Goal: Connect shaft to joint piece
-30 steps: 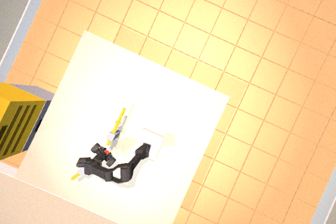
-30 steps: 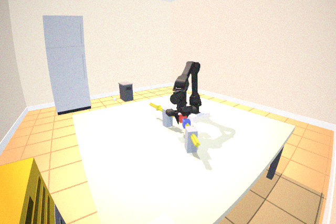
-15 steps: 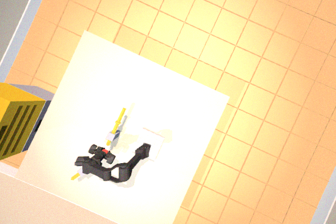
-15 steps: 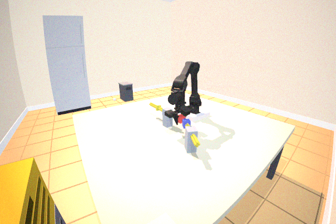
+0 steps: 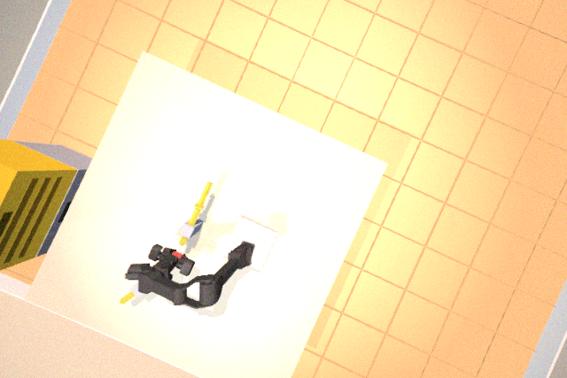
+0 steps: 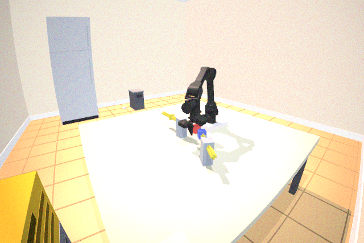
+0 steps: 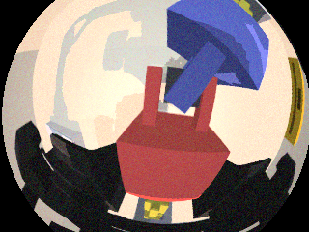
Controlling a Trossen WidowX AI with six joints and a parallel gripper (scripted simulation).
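The red square joint piece lies 40 mm above my gripper tip and 20 mm to the left of it.
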